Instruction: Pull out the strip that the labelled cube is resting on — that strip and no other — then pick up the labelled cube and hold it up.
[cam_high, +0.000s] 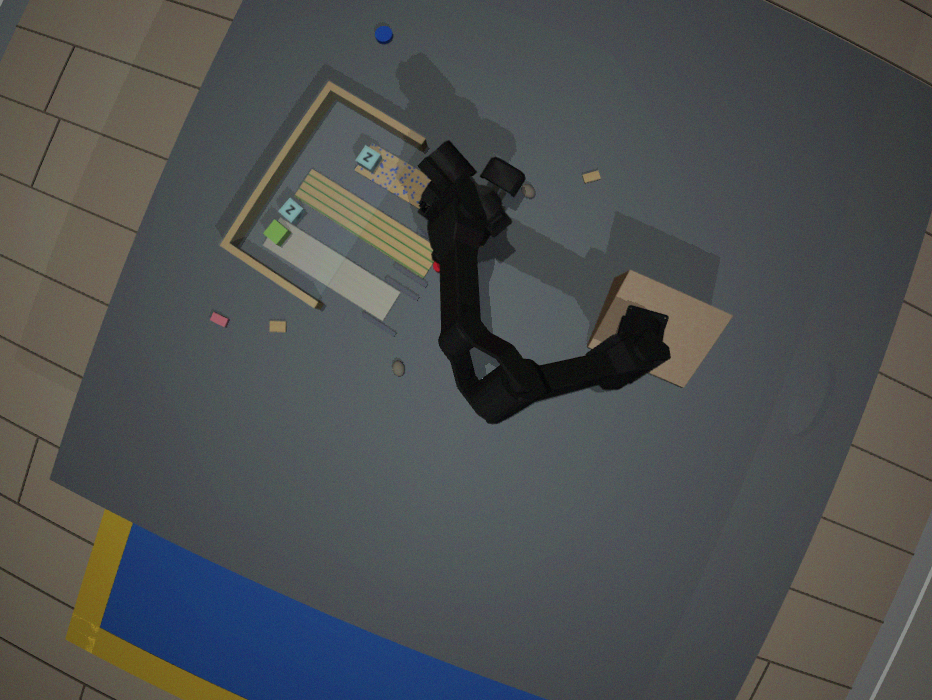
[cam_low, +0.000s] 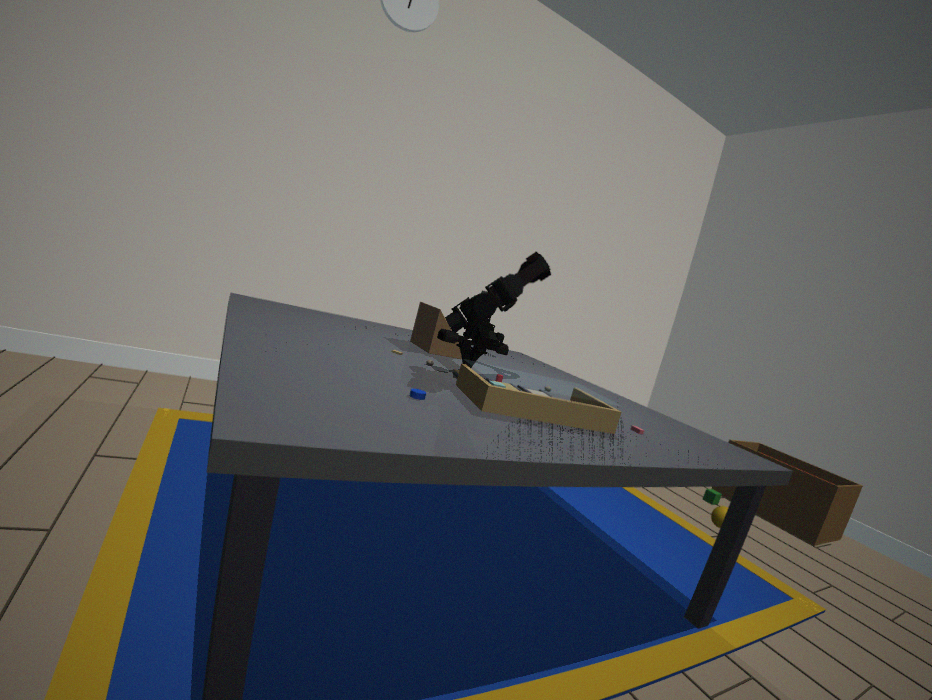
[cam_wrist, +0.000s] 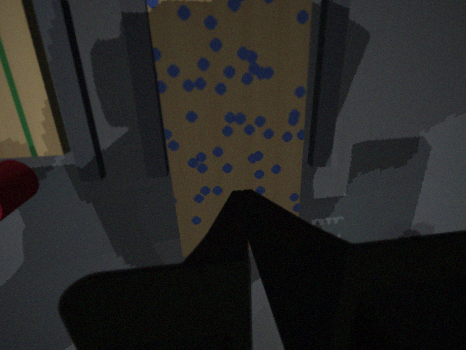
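The dotted strip lies 9 cm ahead of my gripper tip and 3 cm to the right of it. From my gripper tip the other things lie so: blue disc (28 cm to the right, 24 cm ahead); then red cylinder (8 cm to the left, 4 cm ahead, 1 cm above).
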